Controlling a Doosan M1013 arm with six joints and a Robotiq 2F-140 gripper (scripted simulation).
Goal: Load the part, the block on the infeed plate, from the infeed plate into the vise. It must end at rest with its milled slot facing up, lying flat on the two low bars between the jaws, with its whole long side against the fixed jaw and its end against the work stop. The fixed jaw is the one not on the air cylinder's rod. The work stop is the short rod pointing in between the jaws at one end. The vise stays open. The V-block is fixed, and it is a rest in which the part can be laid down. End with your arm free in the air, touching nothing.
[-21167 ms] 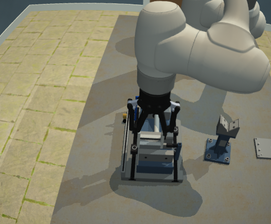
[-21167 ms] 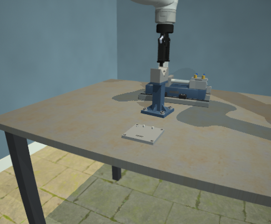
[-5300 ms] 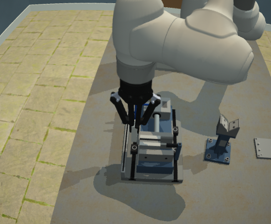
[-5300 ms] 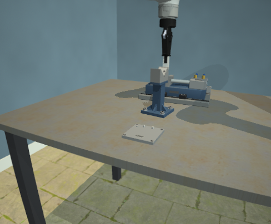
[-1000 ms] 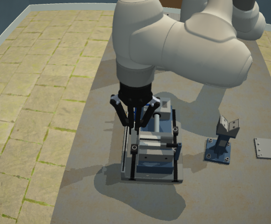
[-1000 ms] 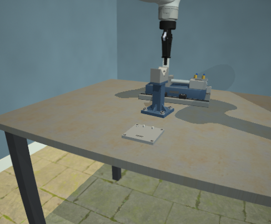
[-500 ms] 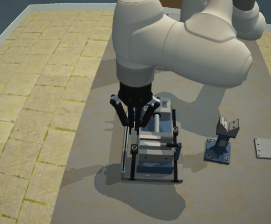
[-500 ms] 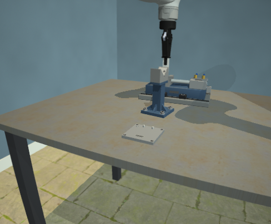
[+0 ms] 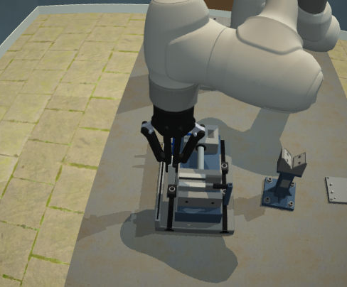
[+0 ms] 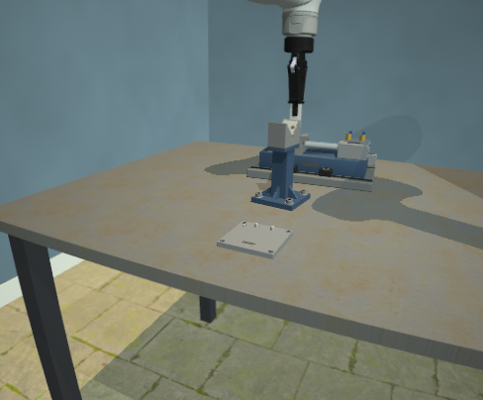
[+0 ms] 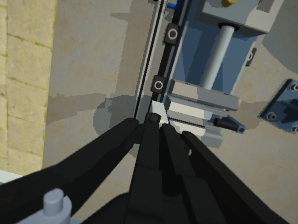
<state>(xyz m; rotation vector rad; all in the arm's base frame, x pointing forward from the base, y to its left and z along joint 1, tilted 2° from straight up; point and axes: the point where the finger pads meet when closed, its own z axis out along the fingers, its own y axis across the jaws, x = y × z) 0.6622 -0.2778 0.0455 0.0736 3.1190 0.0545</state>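
My hand is 5 cm to the right of the part and 4 cm above it. Also, from my hand: work stop: 11 cm to the left, 5 cm below; then moving jaw: 3 cm behind, 7 cm to the left, 6 cm below; then fixed jaw: 3 cm ahead, 7 cm to the left, 6 cm below.
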